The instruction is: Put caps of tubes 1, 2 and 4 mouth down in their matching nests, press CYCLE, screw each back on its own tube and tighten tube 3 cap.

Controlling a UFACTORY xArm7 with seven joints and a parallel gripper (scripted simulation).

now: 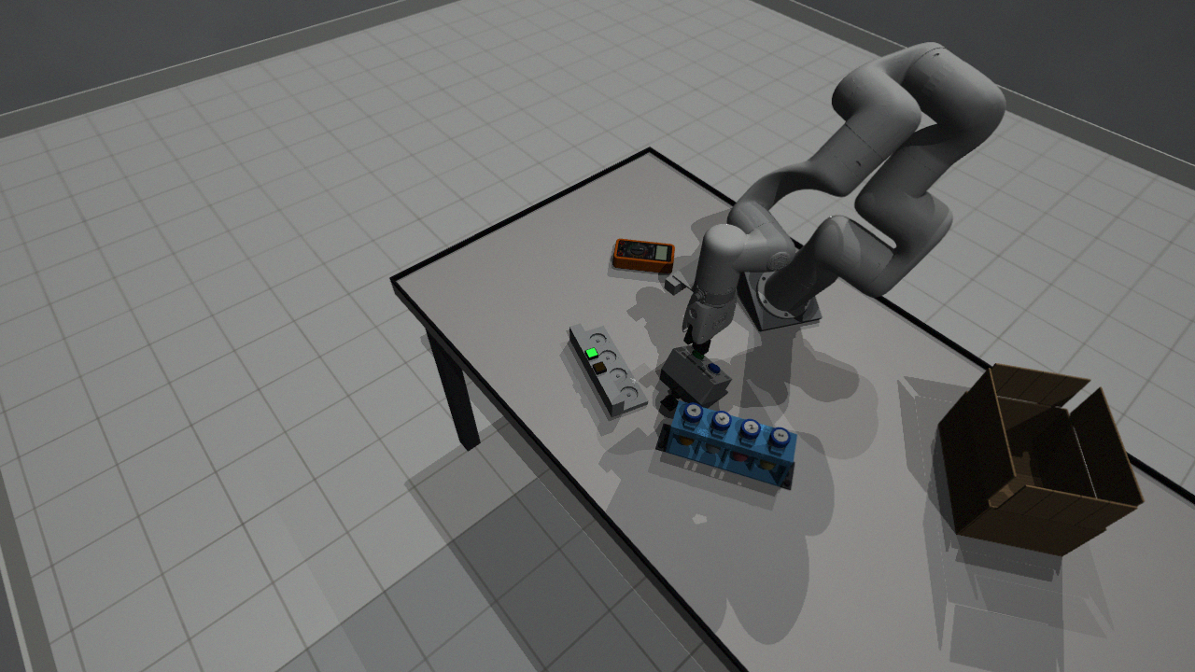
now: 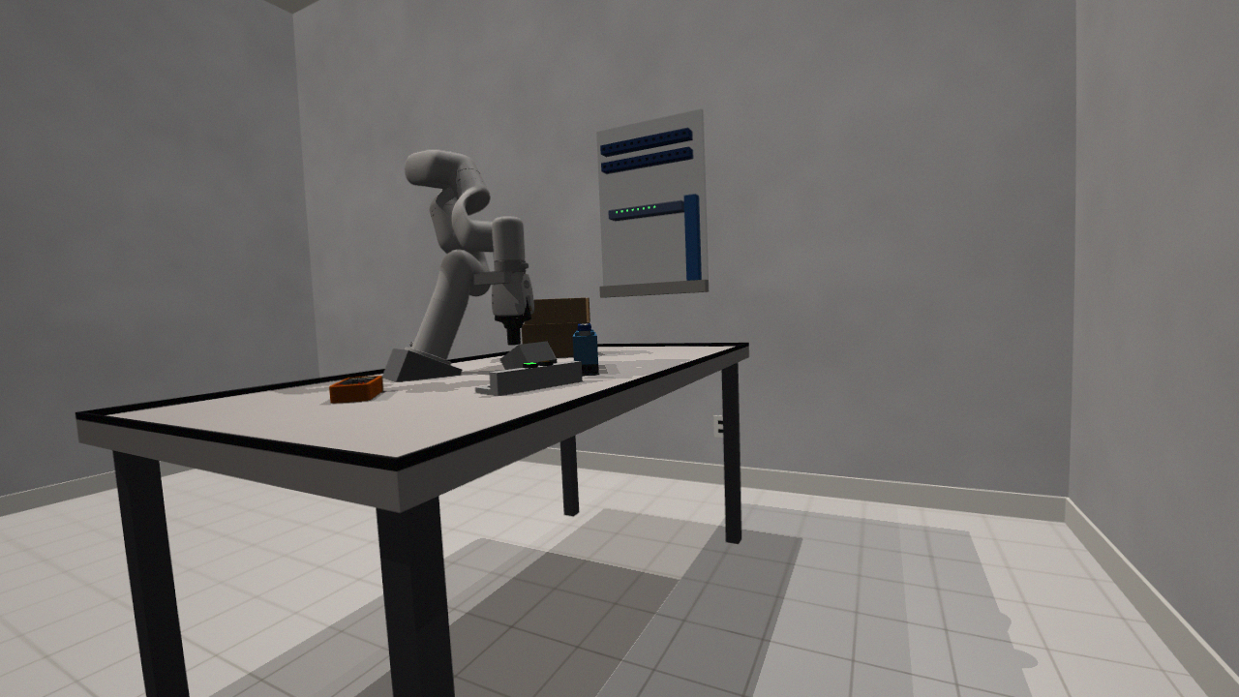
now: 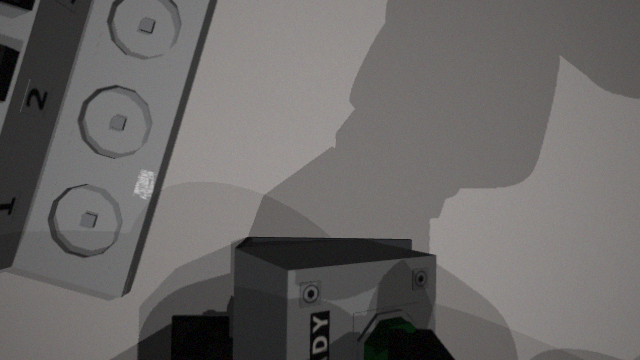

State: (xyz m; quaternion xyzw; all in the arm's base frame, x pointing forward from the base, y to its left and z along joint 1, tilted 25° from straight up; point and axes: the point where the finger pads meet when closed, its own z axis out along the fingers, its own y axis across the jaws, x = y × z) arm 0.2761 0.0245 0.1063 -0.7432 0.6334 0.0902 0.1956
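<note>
Now: the green key 3 cm below my hand. The rest, counted from my hand: blue key: 4 cm to the left, 3 cm below, 1 cm behind; then key housing: 5 cm below, 3 cm to the left, 2 cm ahead; then cap 4: 13 cm to the left, 11 cm ahead, 1 cm above.
</note>
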